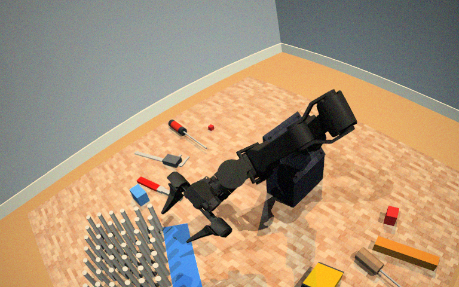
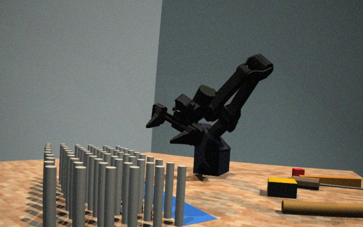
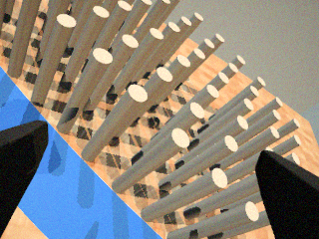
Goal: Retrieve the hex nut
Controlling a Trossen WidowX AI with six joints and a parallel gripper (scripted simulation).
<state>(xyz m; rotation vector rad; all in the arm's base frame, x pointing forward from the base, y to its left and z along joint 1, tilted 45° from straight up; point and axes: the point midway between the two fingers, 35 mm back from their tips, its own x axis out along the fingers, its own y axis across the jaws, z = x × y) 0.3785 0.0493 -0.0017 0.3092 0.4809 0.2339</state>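
The hook tool lies 33 cm behind my gripper tip, 47 cm to the left of it and 15 cm below it. Round my gripper tip: blue taped strip (4 cm ahead, 4 cm to the left, 16 cm below); blue cube (32 cm to the right, 14 cm below); yellow block (20 cm behind, 31 cm to the left, 14 cm below).
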